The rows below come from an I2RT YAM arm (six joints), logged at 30 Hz.
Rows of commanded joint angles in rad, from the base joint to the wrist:
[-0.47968 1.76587 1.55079 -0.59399 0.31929 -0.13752]
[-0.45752 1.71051 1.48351 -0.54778 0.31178 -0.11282]
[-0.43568 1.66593 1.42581 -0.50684 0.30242 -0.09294]
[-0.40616 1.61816 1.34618 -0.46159 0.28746 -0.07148]
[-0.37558 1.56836 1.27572 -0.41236 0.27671 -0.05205]
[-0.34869 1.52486 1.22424 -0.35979 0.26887 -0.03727]
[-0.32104 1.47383 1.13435 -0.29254 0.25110 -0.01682]
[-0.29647 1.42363 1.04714 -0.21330 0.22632 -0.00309]
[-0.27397 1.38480 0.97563 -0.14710 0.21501 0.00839]
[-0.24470 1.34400 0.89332 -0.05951 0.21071 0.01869]
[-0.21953 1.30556 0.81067 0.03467 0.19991 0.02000]
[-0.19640 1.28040 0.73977 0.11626 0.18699 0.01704]
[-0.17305 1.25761 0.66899 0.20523 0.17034 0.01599]
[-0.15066 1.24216 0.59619 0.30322 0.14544 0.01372]
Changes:
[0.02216 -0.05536 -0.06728 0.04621 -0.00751 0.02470]
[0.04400 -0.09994 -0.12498 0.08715 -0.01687 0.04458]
[0.07352 -0.14771 -0.20461 0.13240 -0.03183 0.06604]
[0.10410 -0.19751 -0.27507 0.18163 -0.04258 0.08547]
[0.13099 -0.24101 -0.32655 0.23420 -0.05042 0.10025]
[0.15864 -0.29204 -0.41644 0.30145 -0.06819 0.12070]
[0.18321 -0.34224 -0.50365 0.38069 -0.09297 0.13443]
[0.20571 -0.38107 -0.57516 0.44689 -0.10428 0.14591]
[0.23498 -0.42187 -0.65747 0.53448 -0.10858 0.15621]
[0.26015 -0.46031 -0.74012 0.62866 -0.11938 0.15752]
[0.28328 -0.48547 -0.81102 0.71025 -0.13230 0.15456]
[0.30663 -0.50826 -0.88180 0.79922 -0.14895 0.15351]
[0.32902 -0.52371 -0.95460 0.89721 -0.17385 0.15124]

